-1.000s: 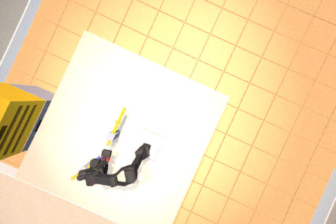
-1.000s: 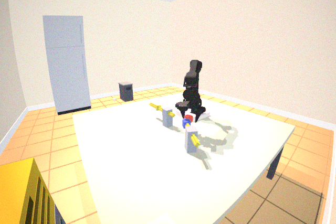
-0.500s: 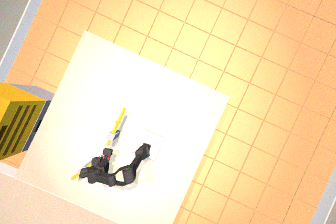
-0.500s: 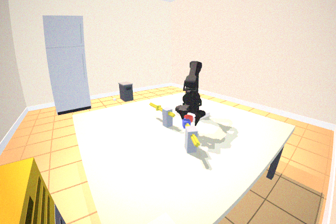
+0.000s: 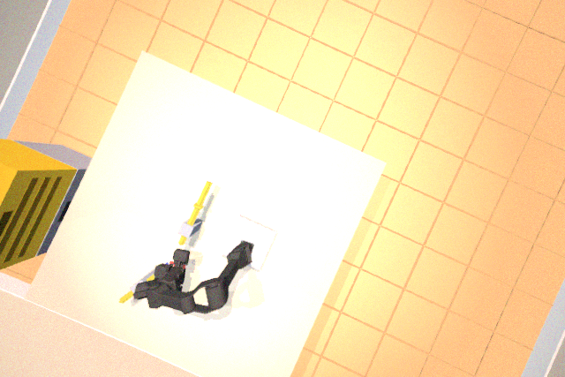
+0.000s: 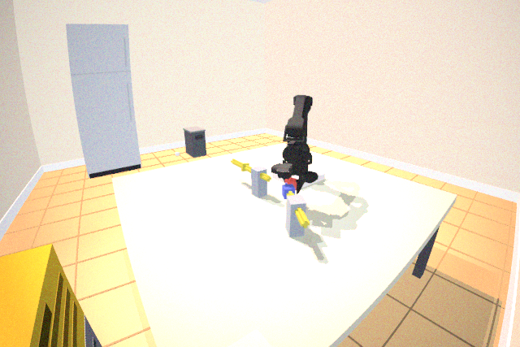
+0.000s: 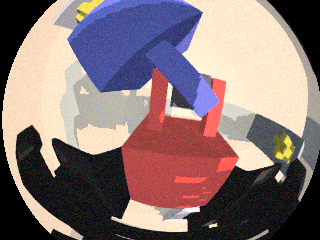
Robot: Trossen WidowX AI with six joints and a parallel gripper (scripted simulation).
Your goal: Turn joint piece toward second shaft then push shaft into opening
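The red square joint piece lies 20 mm ahead of my gripper tip and 40 mm above it.
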